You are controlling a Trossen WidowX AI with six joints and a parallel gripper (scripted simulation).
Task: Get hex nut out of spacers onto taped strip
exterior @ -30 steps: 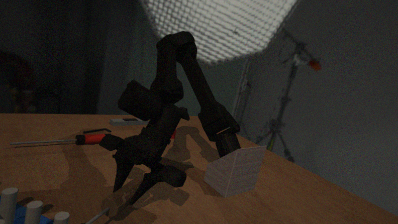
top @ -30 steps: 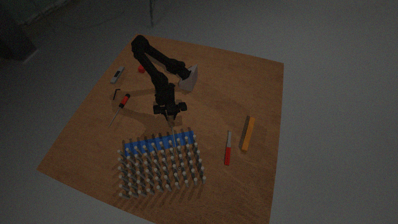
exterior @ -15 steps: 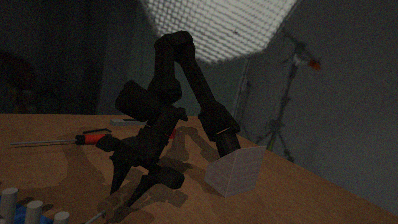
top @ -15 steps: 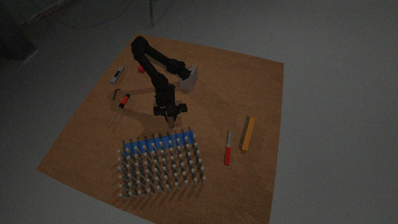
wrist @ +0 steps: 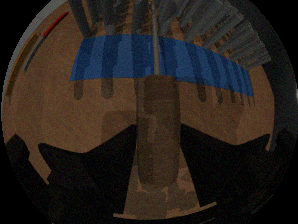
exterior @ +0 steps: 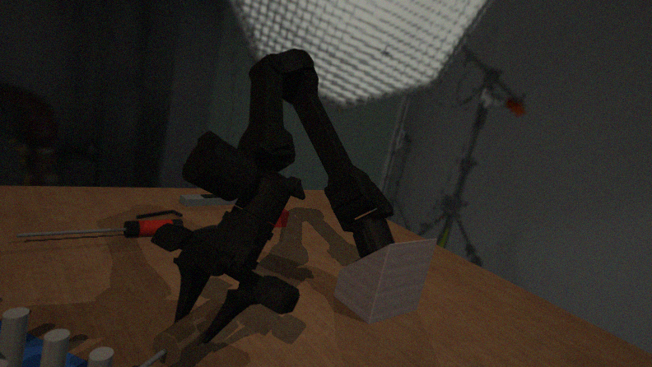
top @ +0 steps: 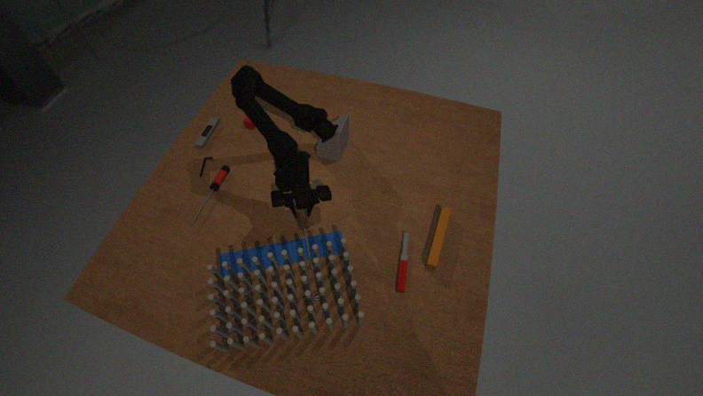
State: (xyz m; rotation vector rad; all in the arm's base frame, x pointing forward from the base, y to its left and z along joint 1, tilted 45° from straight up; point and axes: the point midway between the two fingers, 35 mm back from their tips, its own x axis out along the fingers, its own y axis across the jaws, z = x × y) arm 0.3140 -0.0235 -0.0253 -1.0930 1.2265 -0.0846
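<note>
Right now my gripper tip is 130 mm short of the blue taped strip, 30 mm to the left of it and 30 mm above it. Round my gripper tip: orange bar: 60 mm behind, 450 mm to the left, 20 mm below; then black hex key: 140 mm behind, 460 mm to the right, 30 mm below; then red-and-grey tool: 40 mm ahead, 350 mm to the left, 30 mm below.
</note>
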